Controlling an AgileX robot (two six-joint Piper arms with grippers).
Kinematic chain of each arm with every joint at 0, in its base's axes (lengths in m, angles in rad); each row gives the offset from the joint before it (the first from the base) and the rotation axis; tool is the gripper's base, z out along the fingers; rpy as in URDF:
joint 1: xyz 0 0 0.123 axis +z
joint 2: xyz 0 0 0 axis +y
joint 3: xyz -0.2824 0 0.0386 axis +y
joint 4: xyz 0.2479 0 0.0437 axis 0.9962 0 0.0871
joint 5: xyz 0 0 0 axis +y
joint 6: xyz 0.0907 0 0.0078 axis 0.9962 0 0.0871
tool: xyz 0 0 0 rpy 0 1.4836 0
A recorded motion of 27 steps. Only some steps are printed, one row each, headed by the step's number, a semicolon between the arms.
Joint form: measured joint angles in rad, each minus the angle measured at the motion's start. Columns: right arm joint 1, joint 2, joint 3, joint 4, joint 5, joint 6; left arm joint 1, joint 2, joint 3, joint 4, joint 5, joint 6.
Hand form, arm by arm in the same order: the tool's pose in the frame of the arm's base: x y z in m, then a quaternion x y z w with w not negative. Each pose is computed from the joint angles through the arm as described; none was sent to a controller.
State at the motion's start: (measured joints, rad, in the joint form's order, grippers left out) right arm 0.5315 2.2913 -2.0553 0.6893 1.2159 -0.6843; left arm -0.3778 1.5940 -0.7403 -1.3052 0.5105 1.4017
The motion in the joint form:
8: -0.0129 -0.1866 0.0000 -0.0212 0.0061 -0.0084; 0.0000 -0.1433 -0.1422 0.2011 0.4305 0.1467
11: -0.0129 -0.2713 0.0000 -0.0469 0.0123 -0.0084; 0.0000 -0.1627 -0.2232 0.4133 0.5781 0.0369
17: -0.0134 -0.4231 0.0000 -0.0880 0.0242 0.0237; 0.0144 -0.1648 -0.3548 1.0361 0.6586 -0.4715
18: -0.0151 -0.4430 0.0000 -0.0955 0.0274 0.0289; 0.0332 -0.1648 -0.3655 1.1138 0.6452 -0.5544
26: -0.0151 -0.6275 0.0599 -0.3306 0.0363 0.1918; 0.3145 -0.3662 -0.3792 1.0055 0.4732 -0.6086
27: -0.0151 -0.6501 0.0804 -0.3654 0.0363 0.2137; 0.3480 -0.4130 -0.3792 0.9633 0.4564 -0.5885
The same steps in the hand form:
8: 0.3734 0.2742 0.3119 -0.48607 0.79113 0.30691 0.20895; 0.2258 -0.1604 0.2573 0.53919 0.71183 -0.33647 0.29893
11: 0.3586 0.2638 0.3486 -0.49714 0.77883 0.29359 0.24512; 0.2187 -0.1544 0.2725 0.59943 0.69648 -0.31479 0.23772
17: 0.3257 0.2418 0.4103 -0.49985 0.76260 0.27501 0.30489; 0.2365 -0.1138 0.2810 0.56129 0.81420 -0.10065 0.10912
18: 0.3212 0.2379 0.4178 -0.49936 0.76127 0.27150 0.31209; 0.2429 -0.1040 0.2826 0.53119 0.83769 -0.06557 0.10864
26: 0.2839 0.1961 0.4602 -0.45144 0.79919 0.18239 0.35247; 0.2394 -0.0376 0.3451 0.35358 0.88230 -0.03453 0.30876
27: 0.2801 0.1907 0.4612 -0.44318 0.80651 0.16915 0.35287; 0.2310 -0.0320 0.3579 0.33910 0.87483 -0.03423 0.34425

